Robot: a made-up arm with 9 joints. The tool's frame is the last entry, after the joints. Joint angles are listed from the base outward.
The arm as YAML. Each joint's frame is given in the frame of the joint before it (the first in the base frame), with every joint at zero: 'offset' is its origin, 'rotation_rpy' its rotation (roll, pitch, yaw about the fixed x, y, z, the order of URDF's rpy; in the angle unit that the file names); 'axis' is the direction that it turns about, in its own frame. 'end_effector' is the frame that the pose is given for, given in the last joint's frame.
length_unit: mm
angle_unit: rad
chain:
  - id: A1
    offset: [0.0, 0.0, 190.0]
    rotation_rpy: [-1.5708, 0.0, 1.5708]
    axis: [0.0, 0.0, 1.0]
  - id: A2
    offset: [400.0, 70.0, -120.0]
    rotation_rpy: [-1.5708, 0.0, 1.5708]
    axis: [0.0, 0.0, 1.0]
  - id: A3
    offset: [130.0, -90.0, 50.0]
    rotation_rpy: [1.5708, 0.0, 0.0]
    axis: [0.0, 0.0, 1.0]
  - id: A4
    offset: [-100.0, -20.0, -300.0]
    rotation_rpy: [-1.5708, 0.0, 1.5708]
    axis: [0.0, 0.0, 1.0]
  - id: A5
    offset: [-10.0, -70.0, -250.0]
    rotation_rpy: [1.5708, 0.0, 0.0]
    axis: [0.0, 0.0, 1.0]
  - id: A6
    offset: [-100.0, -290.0, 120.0]
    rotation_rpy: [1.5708, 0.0, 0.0]
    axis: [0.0, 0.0, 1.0]
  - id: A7
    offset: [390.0, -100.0, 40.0]
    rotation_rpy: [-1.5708, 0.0, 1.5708]
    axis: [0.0, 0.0, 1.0]
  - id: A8
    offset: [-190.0, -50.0, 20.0]
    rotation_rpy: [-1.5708, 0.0, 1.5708]
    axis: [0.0, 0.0, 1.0]
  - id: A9
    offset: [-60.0, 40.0, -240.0]
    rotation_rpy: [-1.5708, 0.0, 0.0]
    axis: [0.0, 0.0, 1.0]
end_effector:
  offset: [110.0, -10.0, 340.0]
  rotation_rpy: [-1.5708, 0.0, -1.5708]
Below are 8 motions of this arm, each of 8 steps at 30 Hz.
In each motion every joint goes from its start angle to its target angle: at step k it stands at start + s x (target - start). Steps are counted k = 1, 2, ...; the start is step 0. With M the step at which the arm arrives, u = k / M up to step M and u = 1 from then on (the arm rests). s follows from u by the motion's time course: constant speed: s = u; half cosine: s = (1 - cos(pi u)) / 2; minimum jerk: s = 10 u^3 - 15 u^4 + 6 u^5.
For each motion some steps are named. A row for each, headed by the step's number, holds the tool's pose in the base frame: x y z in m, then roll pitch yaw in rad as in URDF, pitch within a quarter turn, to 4 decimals.
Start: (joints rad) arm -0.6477 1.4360 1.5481 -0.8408 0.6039 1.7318 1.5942 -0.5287 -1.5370
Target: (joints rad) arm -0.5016 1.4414 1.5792 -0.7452 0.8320 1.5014 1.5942 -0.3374 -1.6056
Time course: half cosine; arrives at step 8
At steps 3, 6, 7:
3: 0.7151 0.3449 -0.4938 2.4614 0.1812 -0.6053
6: 0.6031 0.3695 -0.5370 2.4058 0.2458 -0.6486
7: 0.5815 0.3743 -0.5435 2.3946 0.2578 -0.6592

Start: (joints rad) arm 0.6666 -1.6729 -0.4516 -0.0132 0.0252 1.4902 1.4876 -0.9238 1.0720
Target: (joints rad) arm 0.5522 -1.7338 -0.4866 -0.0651 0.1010 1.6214 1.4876 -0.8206 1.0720
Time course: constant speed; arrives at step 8
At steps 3, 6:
3: -0.2968 0.5818 0.4779 -1.6129 0.2677 -2.4028
6: -0.2515 0.6294 0.5049 -1.6201 0.1808 -2.4170

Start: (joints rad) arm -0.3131 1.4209 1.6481 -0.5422 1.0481 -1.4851 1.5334 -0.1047 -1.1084
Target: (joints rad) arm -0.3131 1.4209 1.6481 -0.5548 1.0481 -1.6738 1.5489 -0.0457 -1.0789
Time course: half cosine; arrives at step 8
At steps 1, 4, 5, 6, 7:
1: -0.1944 -0.2124 0.6871 -2.0291 0.1195 2.4351
4: -0.1729 -0.2619 0.6771 -2.0596 0.0811 2.4628
5: -0.1636 -0.2819 0.6719 -2.0725 0.0654 2.4746
6: -0.1555 -0.2987 0.6671 -2.0836 0.0523 2.4848
7: -0.1500 -0.3099 0.6636 -2.0910 0.0436 2.4917

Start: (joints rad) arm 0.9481 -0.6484 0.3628 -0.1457 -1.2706 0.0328 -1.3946 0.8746 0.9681
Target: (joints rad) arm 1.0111 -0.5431 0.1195 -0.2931 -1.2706 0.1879 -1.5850 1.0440 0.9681
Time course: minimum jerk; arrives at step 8
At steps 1, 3, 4, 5, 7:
1: -0.1268 -0.7150 -0.7883 2.8159 -0.9430 -2.6401
3: -0.0876 -0.7115 -0.8042 2.9147 -0.8386 -2.7147
4: -0.0548 -0.7074 -0.8151 2.9847 -0.7486 -2.7642
5: -0.0236 -0.7022 -0.8237 3.0446 -0.6600 -2.8046
7: 0.0101 -0.6947 -0.8311 3.1046 -0.5604 -2.8437

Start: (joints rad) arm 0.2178 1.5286 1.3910 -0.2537 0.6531 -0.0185 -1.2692 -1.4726 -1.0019
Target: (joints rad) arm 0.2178 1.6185 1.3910 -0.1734 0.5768 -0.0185 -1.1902 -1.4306 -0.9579
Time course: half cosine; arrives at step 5
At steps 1, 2, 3, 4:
1: 0.0297 0.1330 -0.1591 1.2923 -0.0059 2.1751
2: 0.0258 0.1316 -0.1522 1.2865 -0.0213 2.1910
3: 0.0206 0.1297 -0.1437 1.2799 -0.0405 2.2108
4: 0.0161 0.1281 -0.1368 1.2751 -0.0561 2.2270

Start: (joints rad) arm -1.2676 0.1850 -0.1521 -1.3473 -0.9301 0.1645 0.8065 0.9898 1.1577
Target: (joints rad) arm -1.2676 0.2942 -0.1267 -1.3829 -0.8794 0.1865 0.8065 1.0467 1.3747
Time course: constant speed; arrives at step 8
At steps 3, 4, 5, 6, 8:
3: 0.5291 1.0766 0.9546 -1.0000 0.7589 2.0840
4: 0.5412 1.0694 0.9575 -0.9753 0.7375 2.1055
5: 0.5533 1.0620 0.9605 -0.9523 0.7155 2.1256
6: 0.5654 1.0544 0.9634 -0.9307 0.6929 2.1444
8: 0.5897 1.0385 0.9691 -0.8917 0.6459 2.1782

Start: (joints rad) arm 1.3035 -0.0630 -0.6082 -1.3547 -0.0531 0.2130 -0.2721 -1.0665 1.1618
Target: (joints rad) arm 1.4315 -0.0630 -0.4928 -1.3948 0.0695 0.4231 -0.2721 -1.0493 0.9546
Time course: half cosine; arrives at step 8
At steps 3, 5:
3: -0.1535 -0.0010 -0.6413 -2.5580 -0.7069 0.0849
5: -0.1327 -0.0174 -0.6633 -2.6708 -0.8067 0.0408

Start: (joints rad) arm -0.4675 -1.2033 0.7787 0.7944 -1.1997 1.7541 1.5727 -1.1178 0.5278
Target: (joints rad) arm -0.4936 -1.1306 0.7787 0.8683 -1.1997 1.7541 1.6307 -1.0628 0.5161
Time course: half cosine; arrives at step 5
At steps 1, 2, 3, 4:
1: -0.1702 -0.3486 0.3218 2.8417 0.0670 2.9490
2: -0.1685 -0.3555 0.3123 2.8403 0.0598 2.9484
3: -0.1662 -0.3638 0.3004 2.8386 0.0510 2.9482
4: -0.1640 -0.3703 0.2908 2.8373 0.0438 2.9485

